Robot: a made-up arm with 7 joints.
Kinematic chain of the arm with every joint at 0, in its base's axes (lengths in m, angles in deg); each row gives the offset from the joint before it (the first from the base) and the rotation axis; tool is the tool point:
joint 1: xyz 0 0.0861 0 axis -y
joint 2: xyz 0 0.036 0 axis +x
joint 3: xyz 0 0 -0.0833 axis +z
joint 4: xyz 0 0 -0.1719 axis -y
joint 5: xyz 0 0 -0.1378 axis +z
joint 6: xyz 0 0 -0.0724 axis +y
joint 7: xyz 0 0 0 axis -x
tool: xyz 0 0 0
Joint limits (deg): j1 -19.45..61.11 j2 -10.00..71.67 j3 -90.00..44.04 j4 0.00..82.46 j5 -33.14..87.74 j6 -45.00..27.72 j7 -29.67..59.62
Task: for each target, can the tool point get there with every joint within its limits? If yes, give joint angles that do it. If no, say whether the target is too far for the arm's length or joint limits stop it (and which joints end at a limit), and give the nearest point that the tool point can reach.
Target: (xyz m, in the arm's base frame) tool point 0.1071 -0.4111 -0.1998
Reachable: no: too far | nearest point 0.1145 -0.1322 -0.2136 | short by 0.279 m
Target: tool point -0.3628 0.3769 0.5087
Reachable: no: too far | nearest point 0.0298 0.4361 0.1546 | short by 0.532 m
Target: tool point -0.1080 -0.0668 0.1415
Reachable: no: joint limits stop it (at a limit: joint 1, joint 2, joint 3, joint 4) | nearest point -0.0807 -0.1322 -0.2285 | short by 0.377 m
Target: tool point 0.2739 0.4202 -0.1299
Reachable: yes | joints 35.57 40.59 20.11 48.25 -5.35 20.34 24.14
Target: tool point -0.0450 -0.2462 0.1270
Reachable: no: joint limits stop it (at a limit: joint 1, joint 2, joint 4) | nearest point 0.2360 -0.1268 -0.0757 | short by 0.367 m
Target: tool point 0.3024 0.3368 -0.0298
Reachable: yes | joints 43.01 47.71 -6.89 74.24 76.24 -8.81 -0.09
